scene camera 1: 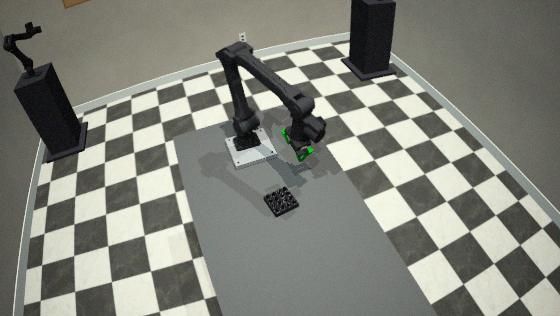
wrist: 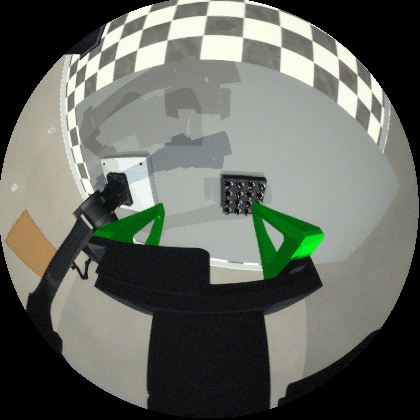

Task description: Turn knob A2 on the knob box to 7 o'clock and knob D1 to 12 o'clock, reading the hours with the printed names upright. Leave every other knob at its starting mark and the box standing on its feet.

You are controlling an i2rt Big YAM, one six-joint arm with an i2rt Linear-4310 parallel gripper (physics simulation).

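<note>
The black knob box lies flat on the grey table top, with rows of small dark knobs on its upper face. The printed names and the knobs' marks are too small to read, so I cannot tell A2 or D1 or where they point. My gripper with green fingers is wide open and empty. It hangs above the table, apart from the box. In the wrist view the box shows beyond the fingers, near the tip of the right finger.
The arm's white base plate stands on the grey table top, behind the box in the scene view. A black pedestal with a small arm stands at the left and another pedestal at the back right, both on the chequered floor.
</note>
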